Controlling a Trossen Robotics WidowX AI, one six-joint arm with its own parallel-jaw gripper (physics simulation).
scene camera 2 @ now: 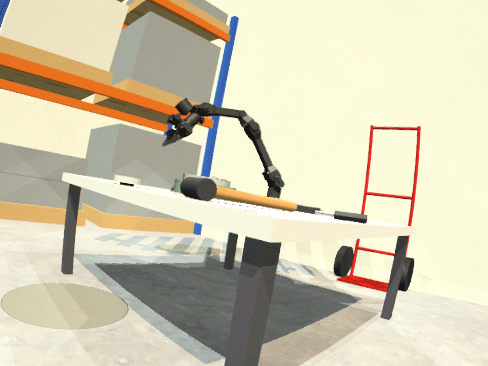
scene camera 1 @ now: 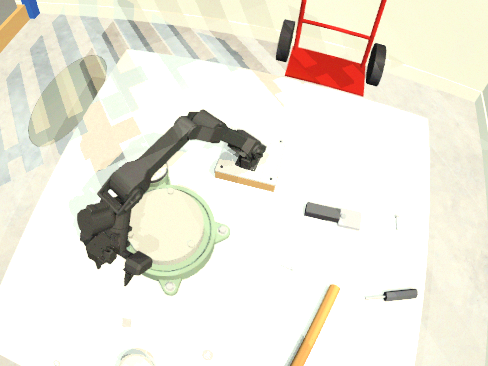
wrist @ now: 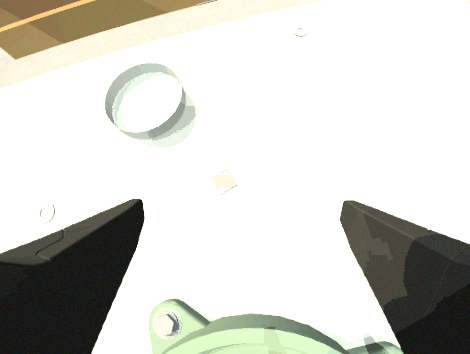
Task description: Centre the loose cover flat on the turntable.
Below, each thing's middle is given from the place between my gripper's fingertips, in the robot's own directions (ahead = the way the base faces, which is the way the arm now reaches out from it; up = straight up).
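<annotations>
Distances counted from my hand: cover point(scene camera 1: 167, 225), 130 mm below, 230 mm behind and 20 mm to the left; turntable point(scene camera 1: 170, 277), 150 mm below, 240 mm behind, 20 mm to the left; hammer point(scene camera 2: 204, 189), 170 mm below, 40 mm behind and 500 mm to the left.
</annotations>
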